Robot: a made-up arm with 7 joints. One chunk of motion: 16 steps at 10 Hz.
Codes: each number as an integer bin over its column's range. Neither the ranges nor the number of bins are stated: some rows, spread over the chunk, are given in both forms.
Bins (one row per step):
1: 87 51 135 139 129 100 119
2: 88 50 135 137 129 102 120
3: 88 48 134 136 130 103 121
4: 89 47 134 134 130 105 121
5: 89 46 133 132 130 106 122
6: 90 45 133 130 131 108 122
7: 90 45 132 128 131 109 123
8: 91 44 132 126 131 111 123
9: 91 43 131 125 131 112 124
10: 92 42 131 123 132 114 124
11: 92 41 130 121 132 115 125
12: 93 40 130 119 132 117 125
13: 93 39 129 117 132 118 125
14: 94 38 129 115 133 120 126
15: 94 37 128 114 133 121 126
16: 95 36 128 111 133 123 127
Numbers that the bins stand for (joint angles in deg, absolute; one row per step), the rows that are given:
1: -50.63 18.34 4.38 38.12 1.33 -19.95 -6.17
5: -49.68 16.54 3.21 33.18 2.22 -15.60 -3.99
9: -48.74 15.46 2.04 28.24 3.10 -11.25 -2.54
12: -47.79 14.38 1.46 24.00 3.99 -7.62 -1.81
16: -46.85 12.94 0.29 18.35 4.87 -3.26 -0.36
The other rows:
2: -50.15 17.98 4.38 36.71 1.33 -18.50 -5.44
3: -50.15 17.26 3.80 36.00 2.22 -17.77 -4.72
4: -49.68 16.90 3.80 34.59 2.22 -16.32 -4.72
6: -49.21 16.18 3.21 31.76 3.10 -14.15 -3.99
7: -49.21 16.18 2.63 30.35 3.10 -13.42 -3.26
8: -48.74 15.82 2.63 28.94 3.10 -11.97 -3.26
10: -48.27 15.10 2.04 26.82 3.99 -9.79 -2.54
11: -48.27 14.74 1.46 25.41 3.99 -9.07 -1.81
13: -47.79 14.02 0.88 22.59 3.99 -6.89 -1.81
14: -47.32 13.66 0.88 21.18 4.87 -5.44 -1.09
15: -47.32 13.30 0.29 20.47 4.87 -4.72 -1.09

